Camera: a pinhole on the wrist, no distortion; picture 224 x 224 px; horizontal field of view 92.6 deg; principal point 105.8 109.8 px. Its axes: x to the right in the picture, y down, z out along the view. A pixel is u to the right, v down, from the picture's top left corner.
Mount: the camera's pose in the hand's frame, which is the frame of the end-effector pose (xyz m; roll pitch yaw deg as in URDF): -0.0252 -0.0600 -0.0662 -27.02 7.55 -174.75
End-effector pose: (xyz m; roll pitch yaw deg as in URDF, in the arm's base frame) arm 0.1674 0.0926 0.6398 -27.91 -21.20 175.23
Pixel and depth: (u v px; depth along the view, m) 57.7 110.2 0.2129
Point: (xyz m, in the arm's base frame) 0.1917 0.1612 0.8353
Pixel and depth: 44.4 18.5 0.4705
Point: 0.1624 -0.2617 1.1159
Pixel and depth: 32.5 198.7 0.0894
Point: 0.1667 0.2416 0.7139
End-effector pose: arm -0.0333 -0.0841 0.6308 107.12 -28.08 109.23
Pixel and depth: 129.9 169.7 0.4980
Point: -0.0273 0.0874 0.0463
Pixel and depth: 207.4 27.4 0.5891
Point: 0.6739 -0.3998 0.1701
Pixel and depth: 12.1 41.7 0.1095
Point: -0.0017 0.0052 0.6014
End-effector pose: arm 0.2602 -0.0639 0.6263 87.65 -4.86 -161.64
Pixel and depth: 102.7 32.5 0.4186
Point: 0.2066 0.3822 0.6507
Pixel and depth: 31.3 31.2 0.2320
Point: 0.0985 0.1317 0.6413
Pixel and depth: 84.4 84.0 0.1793
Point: 0.2233 0.0507 0.5290
